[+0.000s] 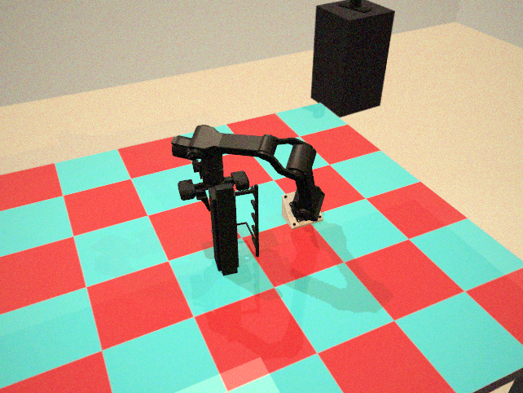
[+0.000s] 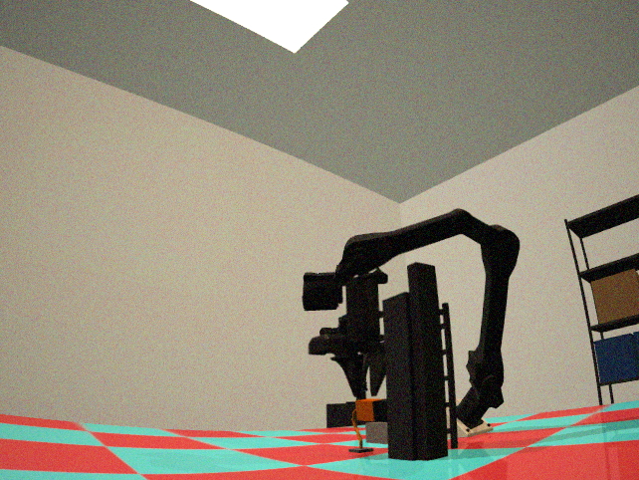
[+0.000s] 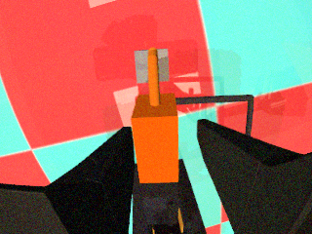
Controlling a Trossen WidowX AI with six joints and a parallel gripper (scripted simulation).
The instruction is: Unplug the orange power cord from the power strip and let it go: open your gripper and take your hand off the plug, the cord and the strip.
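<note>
Right now my gripper tip is 3 cm to the right of the orange plug, 1 cm short of it and 1 cm above it. Also, from my gripper tip: black slab: 15 cm to the left, 4 cm above, 3 cm ahead.
</note>
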